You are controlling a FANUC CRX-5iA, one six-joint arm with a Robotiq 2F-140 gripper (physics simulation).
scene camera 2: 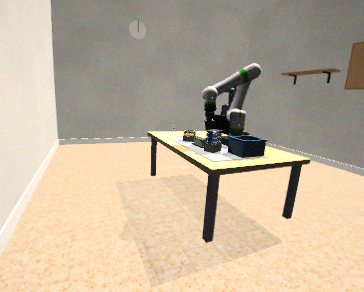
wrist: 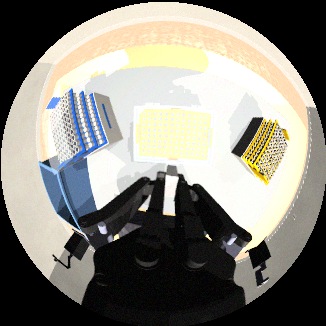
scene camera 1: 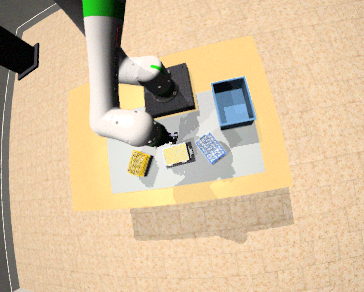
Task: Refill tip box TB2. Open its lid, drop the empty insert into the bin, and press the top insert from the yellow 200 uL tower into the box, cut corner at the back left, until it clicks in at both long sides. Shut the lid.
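Note:
Tip box TB2 (scene camera 1: 178, 155) (scene camera 2: 200, 141) (wrist: 173, 134) lies in the middle of the grey mat (scene camera 1: 120, 180). A yellow grid shows inside a pale, clear outline on its top; no raised lid shows. Glare hides whether the grid's holes are empty. The yellow tower (scene camera 1: 139, 163) (scene camera 2: 189, 134) (wrist: 265, 147) stands apart from the box, on its left in scene camera 1, with stacked inserts. My gripper (scene camera 1: 174, 136) (wrist: 170, 168) is shut and empty. Its fingertips are at the box's robot-side long edge in the wrist view; their height and any contact are unclear.
A blue tower (scene camera 1: 211, 148) (scene camera 2: 214, 140) (wrist: 80, 125) stands close on the box's other side. The blue open bin (scene camera 1: 235, 107) (scene camera 2: 247, 147) (wrist: 77, 195) stands beyond it, at the mat's back right in scene camera 1. The robot's black base plate (scene camera 1: 185, 90) is behind the mat.

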